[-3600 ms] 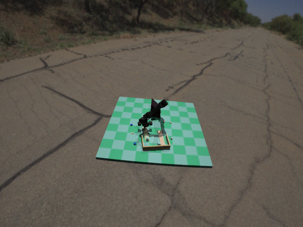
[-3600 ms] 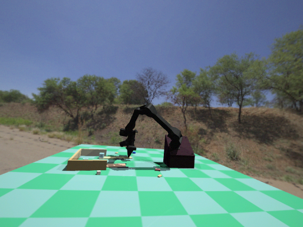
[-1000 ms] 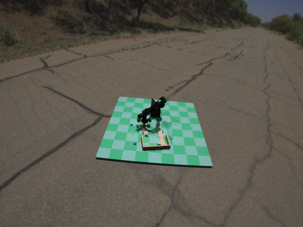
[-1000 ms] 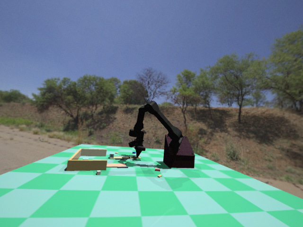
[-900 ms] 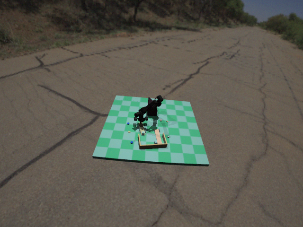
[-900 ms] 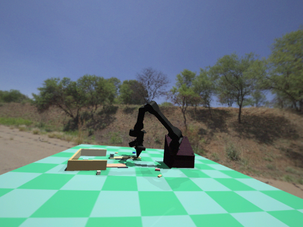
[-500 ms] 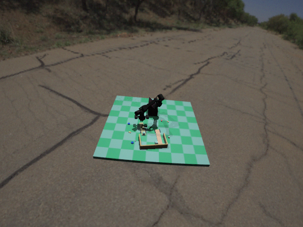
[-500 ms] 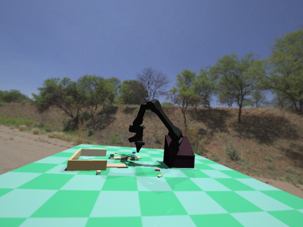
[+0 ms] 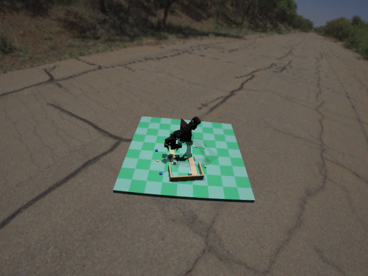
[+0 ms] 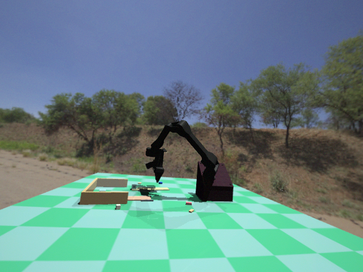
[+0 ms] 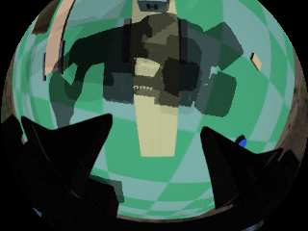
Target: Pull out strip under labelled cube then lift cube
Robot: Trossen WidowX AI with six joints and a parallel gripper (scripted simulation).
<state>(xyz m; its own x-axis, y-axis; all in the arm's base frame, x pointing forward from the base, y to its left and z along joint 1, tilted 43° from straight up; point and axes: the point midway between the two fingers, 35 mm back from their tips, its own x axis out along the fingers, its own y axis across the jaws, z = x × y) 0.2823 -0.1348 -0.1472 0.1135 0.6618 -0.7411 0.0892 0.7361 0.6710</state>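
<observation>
The yellow strip lies 50 mm below my gripper tip and 30 mm ahead of it. Also, from my gripper tip: orange strip: 200 mm to the left, 190 mm ahead, 50 mm below; then red piece: 290 mm to the left, 120 mm behind, 50 mm below.
</observation>
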